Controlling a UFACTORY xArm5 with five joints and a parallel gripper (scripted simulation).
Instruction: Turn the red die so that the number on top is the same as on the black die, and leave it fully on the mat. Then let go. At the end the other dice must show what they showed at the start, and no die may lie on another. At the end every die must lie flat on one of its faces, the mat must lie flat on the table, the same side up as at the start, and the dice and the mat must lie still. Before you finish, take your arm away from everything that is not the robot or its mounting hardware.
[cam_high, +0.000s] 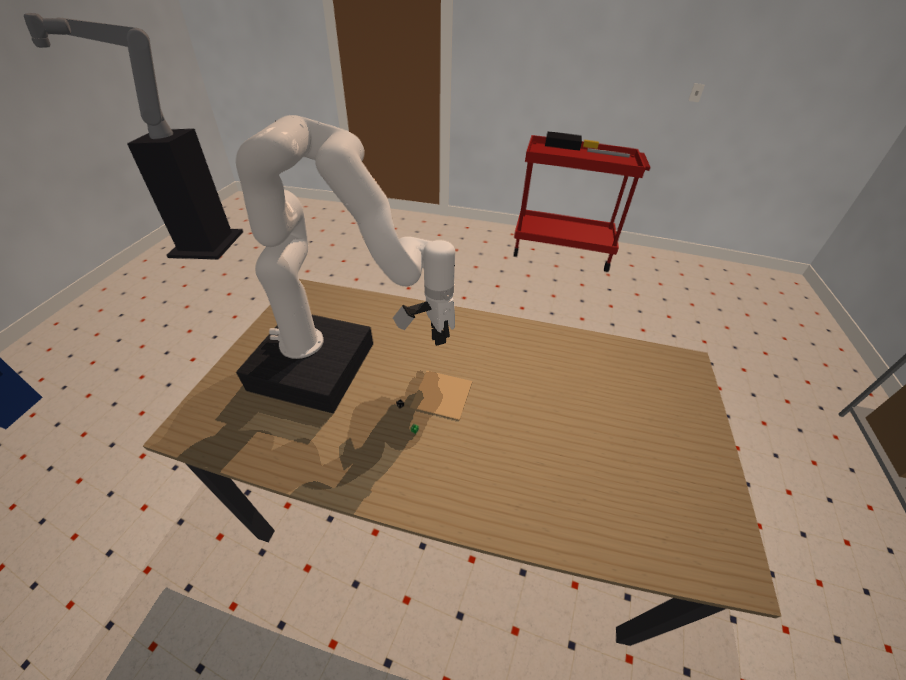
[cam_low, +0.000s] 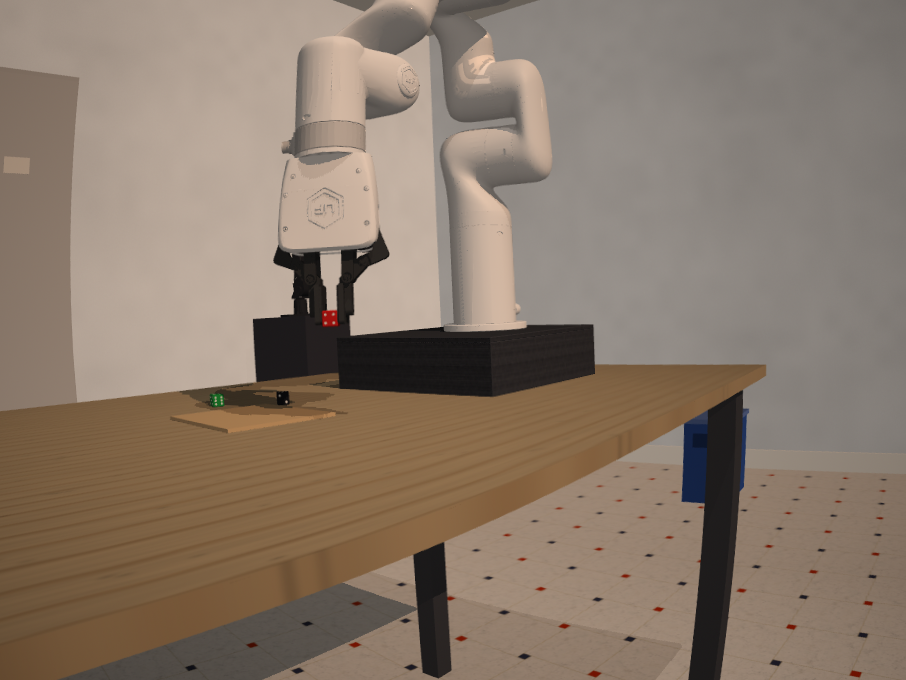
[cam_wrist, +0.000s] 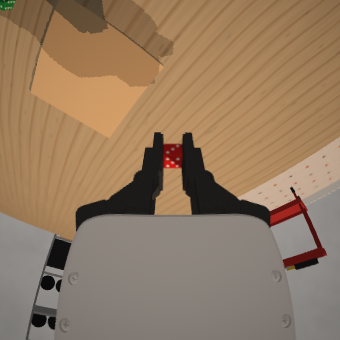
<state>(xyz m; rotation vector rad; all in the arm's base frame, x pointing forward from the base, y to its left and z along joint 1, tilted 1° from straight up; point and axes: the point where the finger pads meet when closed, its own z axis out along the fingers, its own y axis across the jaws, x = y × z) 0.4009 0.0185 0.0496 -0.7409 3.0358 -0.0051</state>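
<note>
Right now my hand is 10 mm short of the red die and 10 mm above it. Round my hand: black die (160 mm to the right, 110 mm below, 90 mm behind); green die (240 mm to the right, 110 mm below, 40 mm behind); tan mat (120 mm below, 110 mm to the right, 20 mm ahead).
</note>
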